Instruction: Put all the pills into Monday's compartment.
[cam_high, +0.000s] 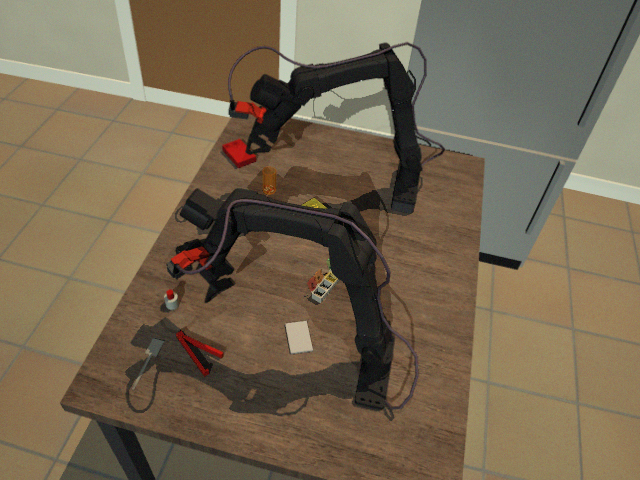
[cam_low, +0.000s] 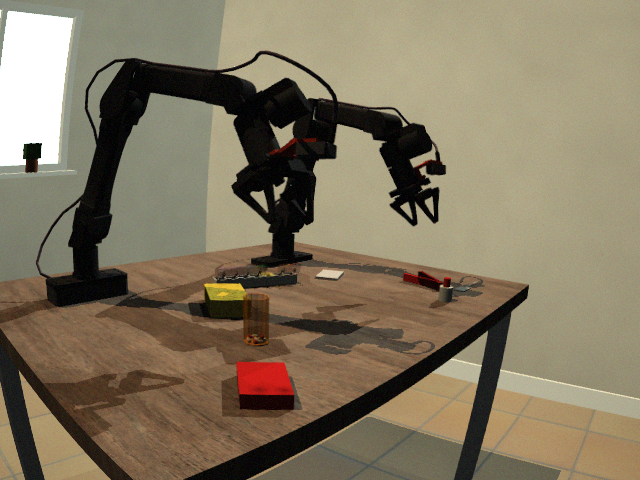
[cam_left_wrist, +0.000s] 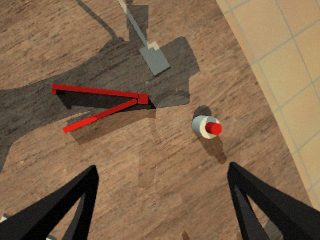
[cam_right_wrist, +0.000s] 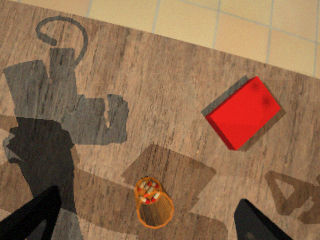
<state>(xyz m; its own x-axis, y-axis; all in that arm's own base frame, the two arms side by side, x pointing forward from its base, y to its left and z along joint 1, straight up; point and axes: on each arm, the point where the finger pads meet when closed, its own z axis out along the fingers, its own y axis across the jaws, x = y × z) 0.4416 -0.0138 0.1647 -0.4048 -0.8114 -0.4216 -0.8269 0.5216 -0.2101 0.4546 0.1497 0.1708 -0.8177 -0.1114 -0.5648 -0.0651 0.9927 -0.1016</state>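
The orange pill bottle lies 190 mm below my right hand, 40 mm behind it and 30 mm to the right of it. Round my right hand: white card: 470 mm to the left, 260 mm behind, 200 mm below.
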